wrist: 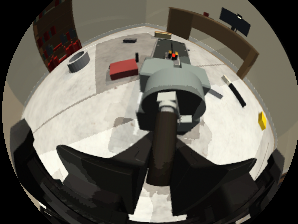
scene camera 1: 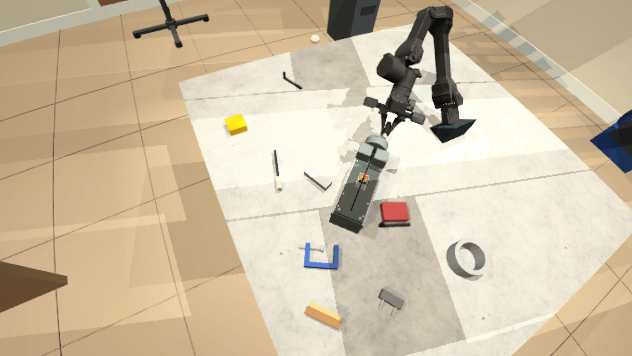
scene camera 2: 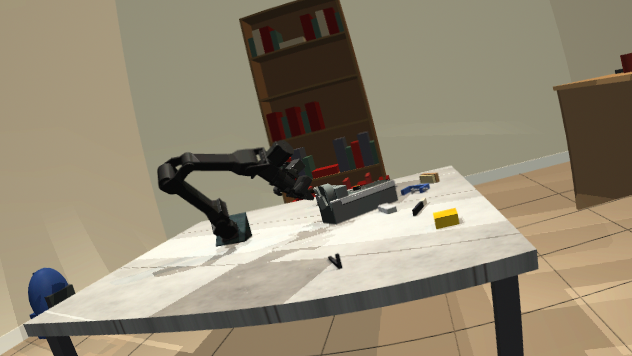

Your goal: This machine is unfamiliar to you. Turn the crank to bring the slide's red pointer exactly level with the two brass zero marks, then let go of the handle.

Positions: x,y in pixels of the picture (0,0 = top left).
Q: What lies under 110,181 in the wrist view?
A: My gripper.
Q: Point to a crank handle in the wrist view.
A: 161,162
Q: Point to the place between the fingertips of my gripper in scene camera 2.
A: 312,199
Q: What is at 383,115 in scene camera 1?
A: My gripper.
